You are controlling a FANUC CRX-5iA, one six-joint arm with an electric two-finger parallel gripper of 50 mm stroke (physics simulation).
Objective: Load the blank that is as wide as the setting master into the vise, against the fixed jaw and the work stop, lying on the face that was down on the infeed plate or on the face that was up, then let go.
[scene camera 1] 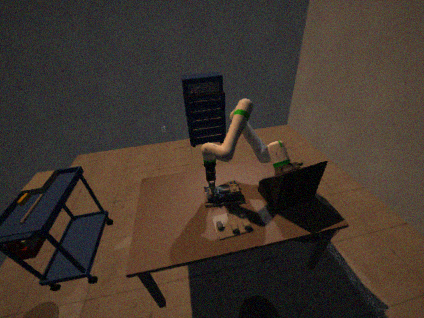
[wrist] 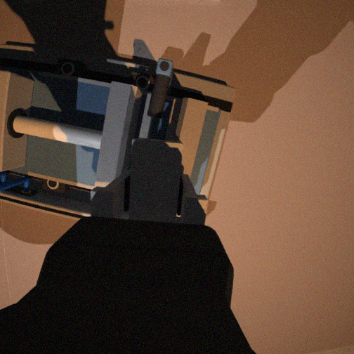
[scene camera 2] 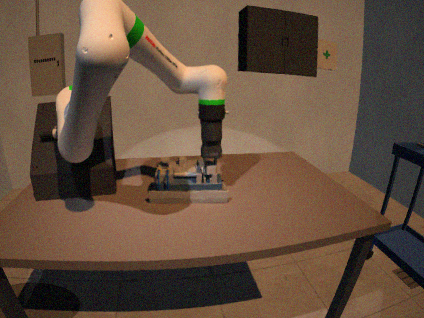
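Where they show: gripper, fingertip midpoint: [scene camera 1: 212, 186] [scene camera 2: 209, 170]; arm's base, origin of the base link: [scene camera 1: 285, 173].
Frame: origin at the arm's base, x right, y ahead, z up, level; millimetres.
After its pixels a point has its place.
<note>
The vise [scene camera 1: 234, 191] @[x 127, y 355, z -161 mm] [scene camera 2: 187, 186] @[x 242, y 412, z -202 mm] [wrist: 52, 155] stands on the table. In the wrist view its grey moving jaw [wrist: 115, 135] is at the left and its tan fixed jaw [wrist: 192, 120] at the right. A dark rod with a light end, which looks like the work stop [wrist: 161, 90], stands at the jaws' far end. My gripper [scene camera 1: 211, 188] @[x 237, y 504, z -148 mm] [scene camera 2: 211, 163] @[x 237, y 504, z -148 mm] [wrist: 156, 184] points down over the jaw gap and is shut on a dark block, the blank [wrist: 156, 167]. The blank's underside and its contact with jaw and stop are hidden. The infeed plate [scene camera 1: 227, 234] @[x -147, y 543, z -244 mm] carries several small blocks.
The dark robot pedestal [scene camera 1: 295, 187] @[x -125, y 2, z -35 mm] [scene camera 2: 45, 170] @[x 113, y -165, z -123 mm] stands on the table [scene camera 1: 165, 225] @[x 102, y 932, z -252 mm] [scene camera 2: 280, 210] @[x 455, y 704, z -252 mm]. A blue cart [scene camera 1: 75, 250] [scene camera 2: 400, 150] stands on the floor beside it. Blue handle parts [wrist: 15, 184] lie at the vise's left edge in the wrist view.
</note>
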